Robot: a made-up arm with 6 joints. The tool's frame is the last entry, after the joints.
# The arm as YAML. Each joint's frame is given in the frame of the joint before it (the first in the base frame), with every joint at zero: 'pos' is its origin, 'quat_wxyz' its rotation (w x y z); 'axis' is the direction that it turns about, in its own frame. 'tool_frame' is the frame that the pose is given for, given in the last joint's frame.
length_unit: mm
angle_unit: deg
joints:
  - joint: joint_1
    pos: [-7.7, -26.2, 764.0]
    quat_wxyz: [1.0, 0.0, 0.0, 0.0]
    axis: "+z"
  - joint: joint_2
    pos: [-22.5, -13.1, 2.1]
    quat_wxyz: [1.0, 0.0, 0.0, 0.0]
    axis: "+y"
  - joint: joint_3
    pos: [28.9, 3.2, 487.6]
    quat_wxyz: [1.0, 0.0, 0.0, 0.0]
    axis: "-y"
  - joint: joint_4
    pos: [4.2, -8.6, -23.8]
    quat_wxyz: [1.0, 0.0, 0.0, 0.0]
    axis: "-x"
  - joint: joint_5
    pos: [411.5, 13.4, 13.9]
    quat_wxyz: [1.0, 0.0, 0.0, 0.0]
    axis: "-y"
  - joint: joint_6
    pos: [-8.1, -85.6, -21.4]
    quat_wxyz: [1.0, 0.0, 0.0, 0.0]
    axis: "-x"
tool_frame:
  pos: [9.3, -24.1, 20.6]
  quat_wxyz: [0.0, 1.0, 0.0, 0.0]
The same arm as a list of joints. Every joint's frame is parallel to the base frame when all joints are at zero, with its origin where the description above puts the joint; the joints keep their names.
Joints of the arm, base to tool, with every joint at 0 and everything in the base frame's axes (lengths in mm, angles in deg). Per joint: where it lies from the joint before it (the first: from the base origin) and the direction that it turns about. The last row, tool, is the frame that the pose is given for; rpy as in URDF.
joint_1: axis 0 0 1 origin -7.7 -26.2 764
joint_2: axis 0 1 0 origin -22.5 -13.1 2.1
joint_3: axis 0 -1 0 origin 28.9 3.2 487.6
joint_4: axis -1 0 0 origin 4.2 -8.6 -23.8
joint_5: axis 0 -1 0 origin 411.5 13.4 13.9
joint_6: axis -1 0 0 origin -8.1 -85.6 -21.4
tool: origin 9.3 -24.1 20.6 rpy 180 0 0

